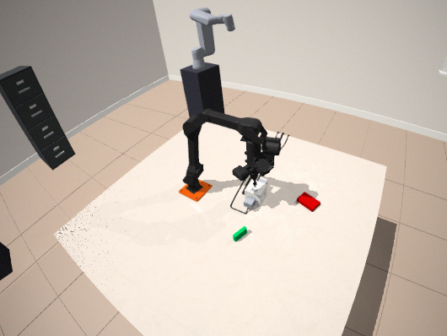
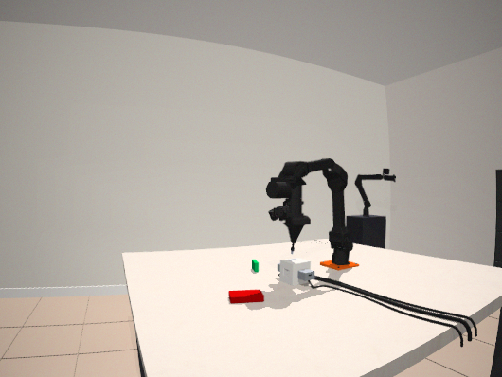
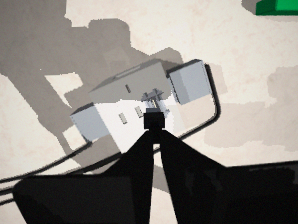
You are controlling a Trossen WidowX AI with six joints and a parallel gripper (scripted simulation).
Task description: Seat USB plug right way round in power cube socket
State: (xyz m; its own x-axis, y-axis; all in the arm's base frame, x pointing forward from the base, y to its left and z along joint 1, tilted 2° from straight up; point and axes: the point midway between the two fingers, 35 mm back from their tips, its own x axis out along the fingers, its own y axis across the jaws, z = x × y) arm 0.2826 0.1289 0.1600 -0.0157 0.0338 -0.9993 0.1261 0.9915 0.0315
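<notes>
Right now the black USB plug is 20 mm below my gripper tip. Also, from my gripper tip: red block 200 mm ahead, 140 mm to the left, 130 mm below; green block 80 mm ahead, 190 mm to the right, 120 mm below.
</notes>
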